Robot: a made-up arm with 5 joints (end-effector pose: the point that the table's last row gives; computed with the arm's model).
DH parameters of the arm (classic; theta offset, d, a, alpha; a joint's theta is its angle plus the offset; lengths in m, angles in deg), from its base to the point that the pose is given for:
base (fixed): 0 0 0 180
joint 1: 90 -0.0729 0.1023 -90
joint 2: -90 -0.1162 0.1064 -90
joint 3: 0 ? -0.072 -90
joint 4: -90 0.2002 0.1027 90
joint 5: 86.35 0 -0.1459 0
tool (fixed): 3.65 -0.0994 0 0
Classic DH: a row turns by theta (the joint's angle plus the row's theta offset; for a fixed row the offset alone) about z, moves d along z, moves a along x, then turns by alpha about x.
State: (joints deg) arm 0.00 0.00 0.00 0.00 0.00
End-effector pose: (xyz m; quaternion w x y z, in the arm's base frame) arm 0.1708 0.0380 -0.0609 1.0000 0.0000 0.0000 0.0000
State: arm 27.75 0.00 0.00 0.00 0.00
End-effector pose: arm 0.1688 -0.0459 -0.0609 0.9708 0.0000 0.0000 -0.2398
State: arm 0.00 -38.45 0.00 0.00 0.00
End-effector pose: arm 0.1708 0.0908 0.0553 0.9442 0.3293 0.0000 0.0000
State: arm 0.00 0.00 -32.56 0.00 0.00
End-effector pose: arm 0.1475 0.0380 -0.0860 0.9599 0.0000 0.2803 0.0000
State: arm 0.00 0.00 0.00 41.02 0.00
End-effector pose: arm 0.1708 0.1262 -0.0978 0.9366 0.3504 0.0000 0.0000
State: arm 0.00 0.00 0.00 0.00 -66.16
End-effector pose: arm 0.2660 0.1656 -0.0609 0.8379 0.0000 0.0000 -0.5458
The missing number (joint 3, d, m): -0.2337
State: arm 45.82 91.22 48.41 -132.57 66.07
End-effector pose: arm 0.0449 0.0823 -0.2487 0.3094 0.7917 -0.4863 0.2023
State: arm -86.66 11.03 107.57 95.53 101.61
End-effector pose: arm -0.2644 0.2222 0.1552 0.6766 -0.3311 0.5300 -0.3896
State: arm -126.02 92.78 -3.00 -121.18 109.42
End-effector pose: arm -0.2972 0.2452 -0.2116 0.1301 -0.9497 -0.1129 -0.2614
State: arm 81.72 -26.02 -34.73 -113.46 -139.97
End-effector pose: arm 0.1756 -0.4285 -0.0267 0.0162 -0.6265 -0.2308 -0.7443
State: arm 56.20 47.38 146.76 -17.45 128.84
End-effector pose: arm -0.1625 0.0663 0.0874 0.0480 -0.9181 0.1939 0.3424
